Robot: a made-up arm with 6 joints. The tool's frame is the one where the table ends. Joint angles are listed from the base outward.
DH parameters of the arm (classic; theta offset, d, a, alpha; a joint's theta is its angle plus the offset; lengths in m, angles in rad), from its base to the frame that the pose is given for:
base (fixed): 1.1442 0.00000 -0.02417 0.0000
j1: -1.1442 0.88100 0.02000 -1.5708
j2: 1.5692 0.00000 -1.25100 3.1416
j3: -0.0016 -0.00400 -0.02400 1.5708
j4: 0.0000 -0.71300 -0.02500 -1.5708
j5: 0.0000 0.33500 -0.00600 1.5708
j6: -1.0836 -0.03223 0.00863 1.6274
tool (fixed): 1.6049 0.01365 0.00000 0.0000
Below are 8 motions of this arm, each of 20 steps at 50 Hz.
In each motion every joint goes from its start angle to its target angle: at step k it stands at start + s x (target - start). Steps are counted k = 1, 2, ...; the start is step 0. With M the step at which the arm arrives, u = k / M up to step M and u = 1 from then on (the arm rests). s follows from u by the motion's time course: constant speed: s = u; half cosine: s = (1 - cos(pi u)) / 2; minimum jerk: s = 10 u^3 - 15 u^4 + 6 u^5.
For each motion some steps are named. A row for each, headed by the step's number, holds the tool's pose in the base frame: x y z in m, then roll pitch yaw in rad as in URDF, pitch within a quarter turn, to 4 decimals.
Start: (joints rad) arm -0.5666 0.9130 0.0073 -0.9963 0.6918 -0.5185
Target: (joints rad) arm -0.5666 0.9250 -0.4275 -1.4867 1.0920 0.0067
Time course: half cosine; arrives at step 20
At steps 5, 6, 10, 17, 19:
5: 0.9145 -0.8554 0.9171 -0.5592 -0.4624 1.9218
6: 0.8983 -0.8359 0.9084 -0.5154 -0.4754 1.8792
10: 0.8195 -0.7380 0.8782 -0.2686 -0.5243 1.6508
17: 0.7080 -0.5878 0.8715 0.1826 -0.5205 1.2659
19: 0.6968 -0.5717 0.8734 0.2345 -0.5128 1.2239

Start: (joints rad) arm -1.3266 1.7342 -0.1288 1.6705 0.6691 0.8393
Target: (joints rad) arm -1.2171 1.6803 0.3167 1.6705 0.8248 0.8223
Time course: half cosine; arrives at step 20
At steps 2, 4, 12, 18, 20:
2: 0.4055 -1.3356 -0.1217 0.9362 -0.8862 -2.5138
4: 0.4233 -1.3605 -0.1119 0.9918 -0.8883 -2.5528
12: 0.5745 -1.5390 -0.0007 1.4177 -0.8463 -2.8347
18: 0.6674 -1.6232 0.0892 1.6316 -0.7837 -2.9538
20: 0.6746 -1.6290 0.0968 1.6468 -0.7780 -2.9613

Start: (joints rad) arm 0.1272 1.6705 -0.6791 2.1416 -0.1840 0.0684
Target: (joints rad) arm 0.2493 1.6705 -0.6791 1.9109 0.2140 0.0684
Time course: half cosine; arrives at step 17
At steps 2, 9, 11, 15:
2: 0.8929 0.3013 0.0311 -0.6947 -0.8952 0.4531
9: 0.8903 0.3354 0.0196 -0.6016 -0.8064 0.2360
11: 0.8892 0.3468 0.0162 -0.5775 -0.7774 0.1665
15: 0.8876 0.3623 0.0119 -0.5491 -0.7393 0.0734

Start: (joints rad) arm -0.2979 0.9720 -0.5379 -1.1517 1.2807 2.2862
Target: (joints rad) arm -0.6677 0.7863 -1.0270 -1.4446 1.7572 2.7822
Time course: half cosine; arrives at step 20
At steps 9, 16, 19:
9: 0.5173 -0.4462 0.9624 3.0494 -0.0553 1.3668
16: 0.3038 -0.3845 1.1166 -2.8522 0.1692 1.1021
19: 0.2700 -0.3666 1.1465 -2.7786 0.2129 1.0615

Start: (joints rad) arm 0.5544 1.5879 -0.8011 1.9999 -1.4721 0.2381
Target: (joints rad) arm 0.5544 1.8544 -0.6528 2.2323 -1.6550 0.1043
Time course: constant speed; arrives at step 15
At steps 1, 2, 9, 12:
1: 0.7266 0.5930 0.1151 -1.6493 -0.3450 2.4303
2: 0.7176 0.5926 0.0970 -1.6568 -0.3492 2.4480
9: 0.6465 0.5837 -0.0251 -1.7188 -0.3822 2.5726
12: 0.6115 0.5765 -0.0748 -1.7506 -0.3979 2.6261

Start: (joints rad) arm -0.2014 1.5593 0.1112 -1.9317 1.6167 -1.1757
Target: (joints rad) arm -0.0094 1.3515 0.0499 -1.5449 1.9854 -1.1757
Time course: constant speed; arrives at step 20
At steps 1, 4, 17, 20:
1: 1.0330 -0.1597 0.1868 -0.8111 0.0062 1.0968
4: 1.0451 -0.1496 0.2224 -0.8313 0.0632 1.1749
17: 1.0983 -0.0977 0.3799 -0.9288 0.3342 1.4798
20: 1.1103 -0.0836 0.4171 -0.9548 0.4017 1.5412

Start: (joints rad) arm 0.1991 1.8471 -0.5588 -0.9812 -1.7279 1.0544
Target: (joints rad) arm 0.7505 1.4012 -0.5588 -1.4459 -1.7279 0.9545
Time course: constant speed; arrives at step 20
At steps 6, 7, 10, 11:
6: 0.5949 0.0707 0.3389 -2.3074 0.4714 -0.9352
7: 0.5984 0.0973 0.3537 -2.2929 0.4514 -0.9171
10: 0.6011 0.1782 0.3986 -2.2483 0.3947 -0.8666
11: 0.5995 0.2054 0.4136 -2.2331 0.3771 -0.8508

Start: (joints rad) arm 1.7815 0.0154 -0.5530 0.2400 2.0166 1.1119
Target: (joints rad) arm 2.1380 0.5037 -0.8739 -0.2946 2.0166 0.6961
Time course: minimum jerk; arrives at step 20
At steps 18, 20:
18: -0.1378 0.7730 1.2948 1.0906 0.5806 -1.3762
20: -0.1395 0.7711 1.2913 1.0892 0.5737 -1.3763

